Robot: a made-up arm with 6 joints.
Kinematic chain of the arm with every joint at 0, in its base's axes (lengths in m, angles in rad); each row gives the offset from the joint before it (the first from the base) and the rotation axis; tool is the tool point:
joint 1: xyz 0 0 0.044 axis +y
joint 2: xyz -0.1 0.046 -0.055 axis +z
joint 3: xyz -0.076 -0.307 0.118 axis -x
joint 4: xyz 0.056 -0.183 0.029 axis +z
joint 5: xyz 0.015 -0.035 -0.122 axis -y
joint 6: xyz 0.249 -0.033 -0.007 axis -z
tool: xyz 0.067 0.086 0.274
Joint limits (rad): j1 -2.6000..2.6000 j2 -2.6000..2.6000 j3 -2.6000..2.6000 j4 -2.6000..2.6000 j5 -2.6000..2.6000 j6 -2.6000..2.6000
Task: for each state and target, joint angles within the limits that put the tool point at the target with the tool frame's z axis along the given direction. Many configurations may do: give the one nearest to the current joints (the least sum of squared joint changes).
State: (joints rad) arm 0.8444 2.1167 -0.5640 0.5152 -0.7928 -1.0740
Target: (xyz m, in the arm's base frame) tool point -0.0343 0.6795 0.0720 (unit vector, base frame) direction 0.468 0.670 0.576
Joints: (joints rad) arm 0.9293 2.5568 -0.3542 -0.3334 -0.5842 -1.1115
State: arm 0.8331 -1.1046 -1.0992 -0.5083 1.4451 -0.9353
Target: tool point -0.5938 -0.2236 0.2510 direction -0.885 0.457 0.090
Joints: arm 0.4677 -0.5734 -1.0006 0.3113 1.6869 -0.9515
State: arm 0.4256 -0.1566 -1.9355 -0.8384 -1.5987 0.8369
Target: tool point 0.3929 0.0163 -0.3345 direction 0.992 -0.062 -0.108
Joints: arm -0.5451 0.6346 -1.1346 -0.9075 -1.3544 0.5148
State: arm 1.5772 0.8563 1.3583 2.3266 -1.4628 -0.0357
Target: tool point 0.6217 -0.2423 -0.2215 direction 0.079 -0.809 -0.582
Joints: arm 1.1499 1.2042 2.0547 2.3812 -2.2724 -0.1441
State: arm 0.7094 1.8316 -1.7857 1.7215 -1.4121 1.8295
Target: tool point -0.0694 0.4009 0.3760 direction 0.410 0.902 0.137
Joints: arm 0.3317 2.3543 -2.2658 1.0924 -1.0390 1.8213
